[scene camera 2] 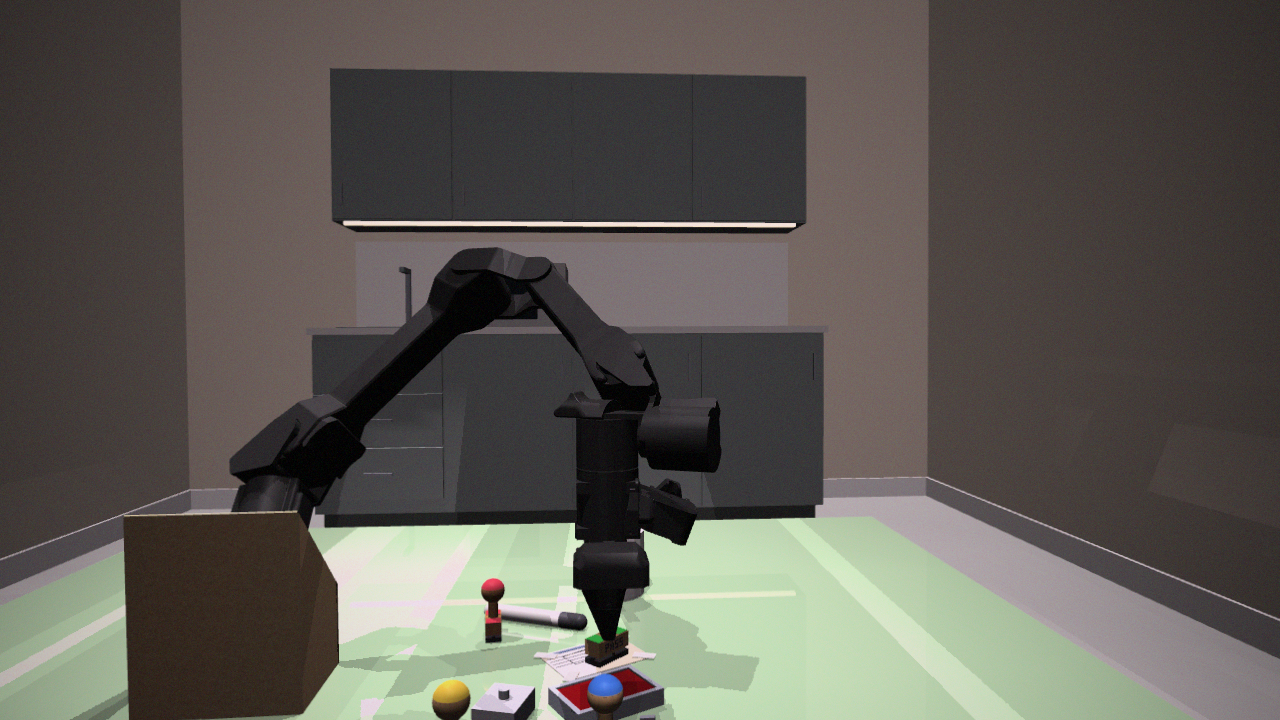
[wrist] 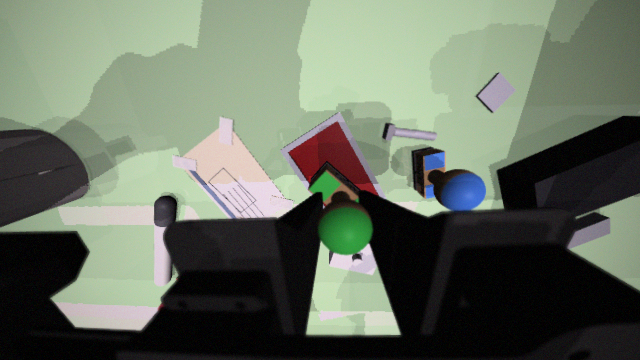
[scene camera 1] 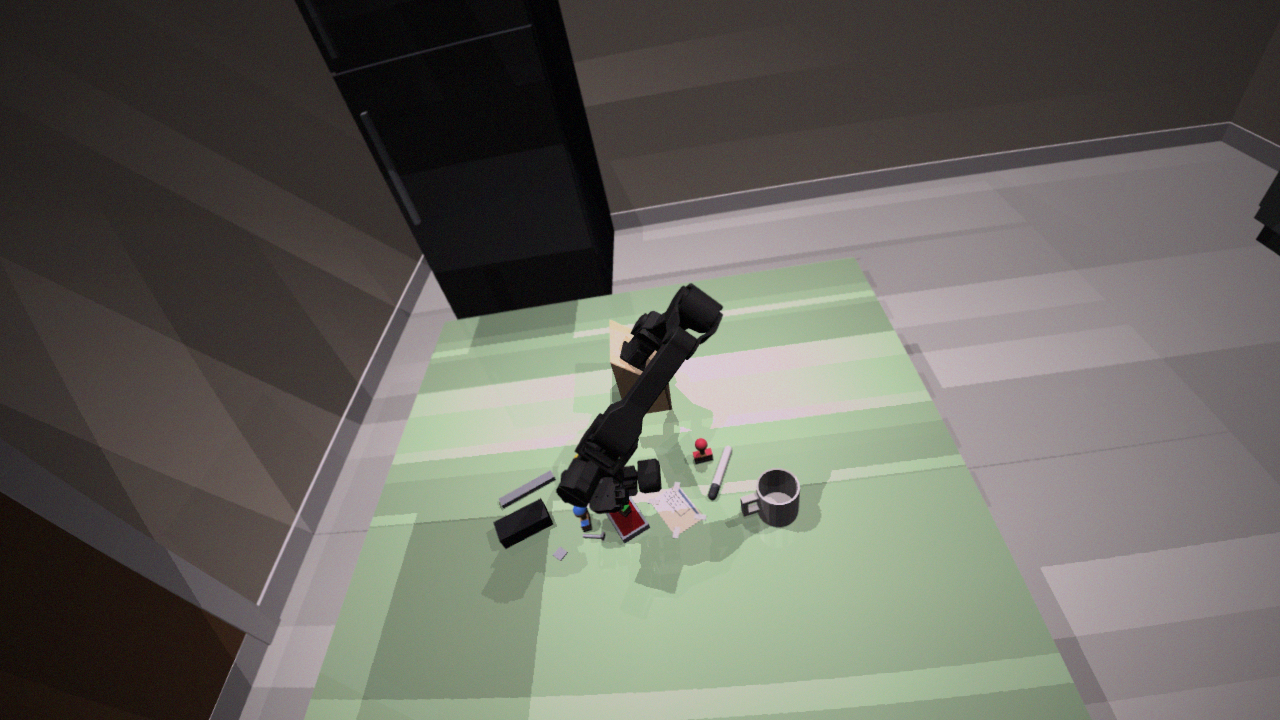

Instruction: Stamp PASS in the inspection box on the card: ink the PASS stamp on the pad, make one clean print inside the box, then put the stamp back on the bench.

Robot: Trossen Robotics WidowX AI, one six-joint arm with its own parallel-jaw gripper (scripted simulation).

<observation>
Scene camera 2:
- my gripper: 608, 634
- red-knobbed stamp: 492, 591
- marker: 572, 621
</observation>
